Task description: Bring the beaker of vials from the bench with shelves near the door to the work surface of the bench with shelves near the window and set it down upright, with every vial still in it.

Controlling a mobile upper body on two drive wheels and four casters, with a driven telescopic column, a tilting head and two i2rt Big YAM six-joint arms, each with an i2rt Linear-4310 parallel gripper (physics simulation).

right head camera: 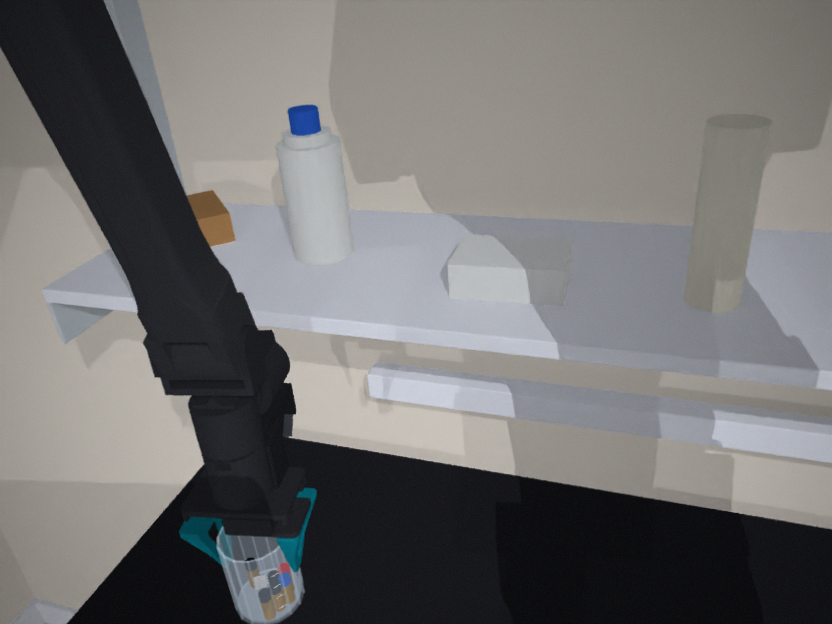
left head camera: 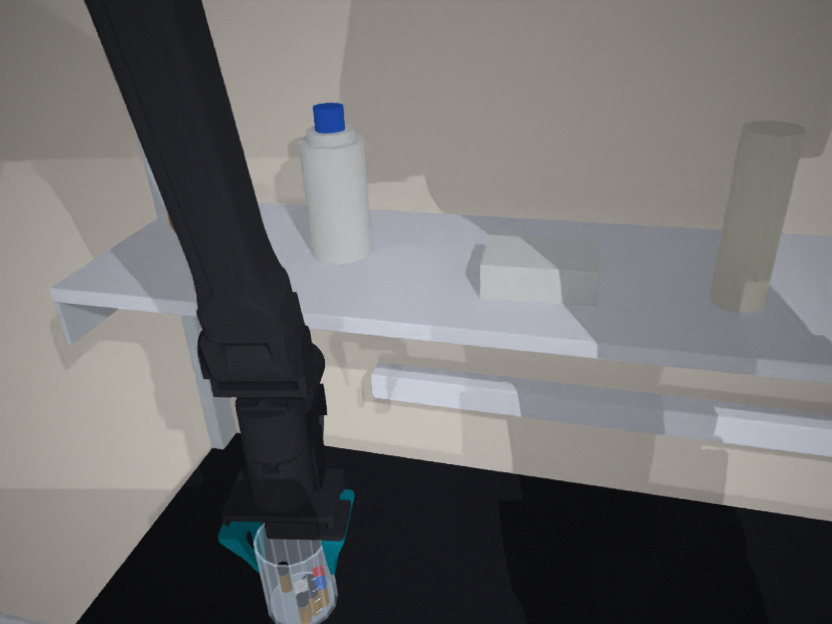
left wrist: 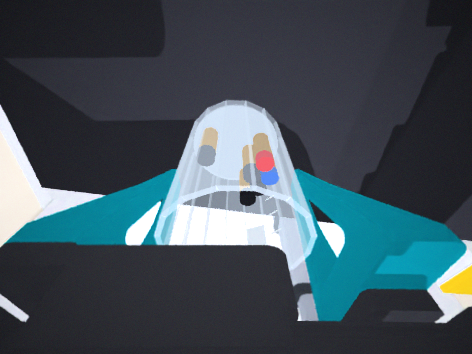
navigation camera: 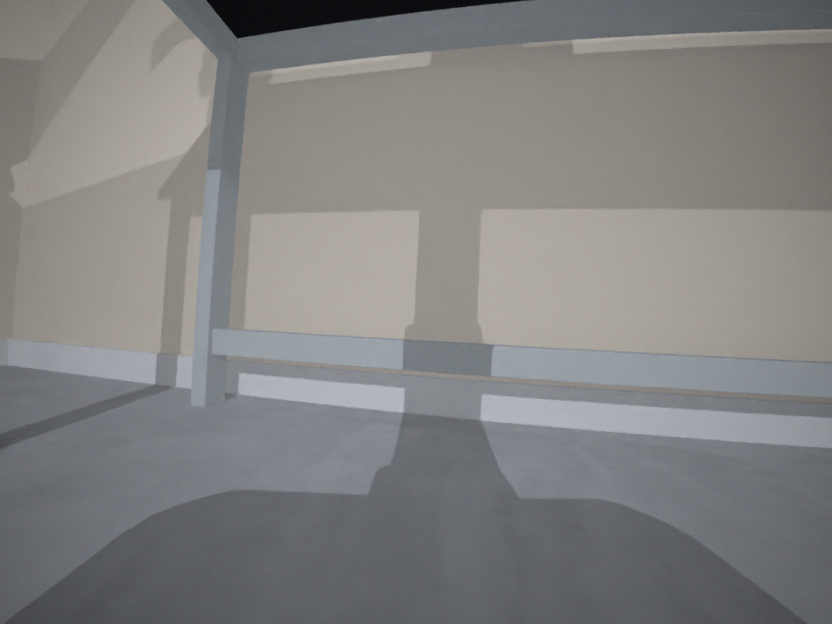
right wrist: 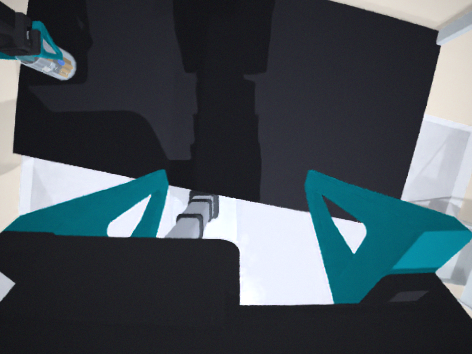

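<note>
A clear beaker [left head camera: 274, 591] [right head camera: 243, 584] [left wrist: 235, 185] [right wrist: 70, 66] with several brown vials under grey, black, red, blue and white caps is held between the teal fingers of my left gripper [left head camera: 295, 560] [right head camera: 260, 554]. The beaker is close to upright, with a slight tilt in the head views. It is over the black work surface [left head camera: 430, 537] [right head camera: 403, 537] [right wrist: 310, 115] near its left end; its height above the surface is hard to judge. My right gripper [right wrist: 236, 177] is open and empty, at the front edge of the bench.
Above the work surface, a shelf [left head camera: 416, 268] [right head camera: 389, 268] carries a white bottle with a blue cap [left head camera: 336, 194] [right head camera: 314, 194], a pale box [left head camera: 517, 278] [right head camera: 487, 278], a tall cylinder [left head camera: 756, 214] [right head camera: 725, 214] and a brown box [right head camera: 218, 225]. Grey bench legs [navigation camera: 215, 268] show in the navigation view.
</note>
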